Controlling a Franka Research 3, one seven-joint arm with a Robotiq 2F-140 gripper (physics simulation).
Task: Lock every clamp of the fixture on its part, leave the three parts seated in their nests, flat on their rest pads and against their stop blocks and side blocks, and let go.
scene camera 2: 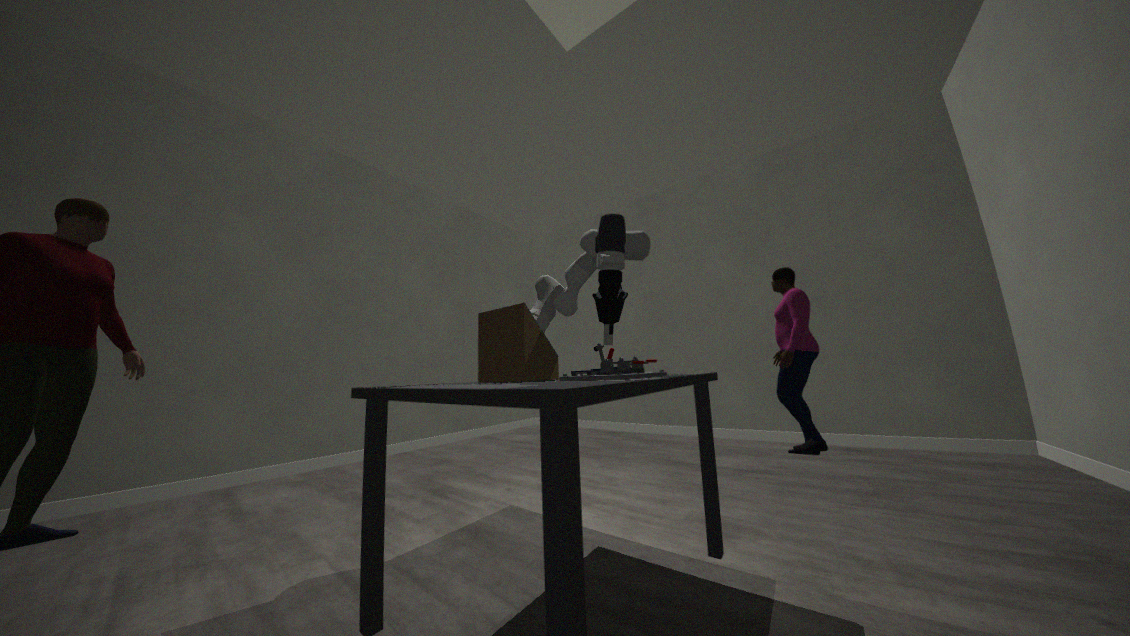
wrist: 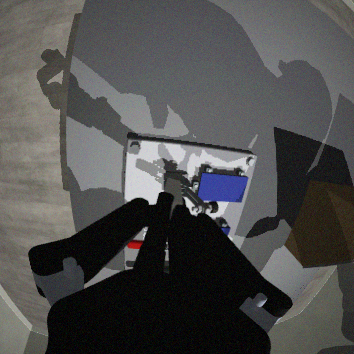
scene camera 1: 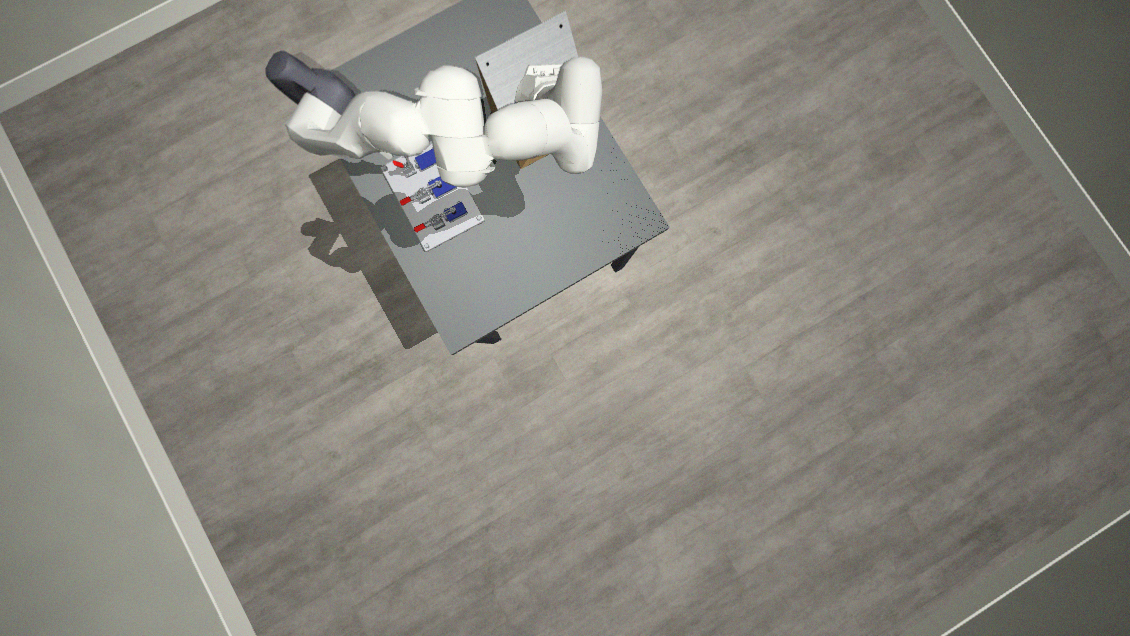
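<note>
The white fixture plate [scene camera 1: 465, 225] [wrist: 140, 168] lies on the grey table [scene camera 1: 537, 245] [scene camera 2: 473, 391] [wrist: 95, 154]. Three blue parts sit in its nests; the near one [scene camera 1: 454, 210], the middle one [scene camera 1: 441, 188] and the far one [scene camera 1: 426, 159] [wrist: 222, 187] show. Red clamp handles [scene camera 1: 419, 226] [scene camera 1: 405, 201] [scene camera 1: 399, 164] lie at the plate's left side; one handle [wrist: 135, 244] peeks out beside my fingers. My gripper [wrist: 170, 189] [scene camera 2: 607, 338] is shut and empty, its tips just over the grey clamp lever [wrist: 173, 182] next to the far blue part. The arm hides it in the overhead view.
A brown wedge-shaped box [scene camera 2: 513, 347] [wrist: 326, 225] with a grey sloping panel [scene camera 1: 525, 54] stands on the table behind the fixture. Two people are in the room: one in red [scene camera 2: 46, 316] at the left, one in pink [scene camera 2: 792, 332] beyond the table.
</note>
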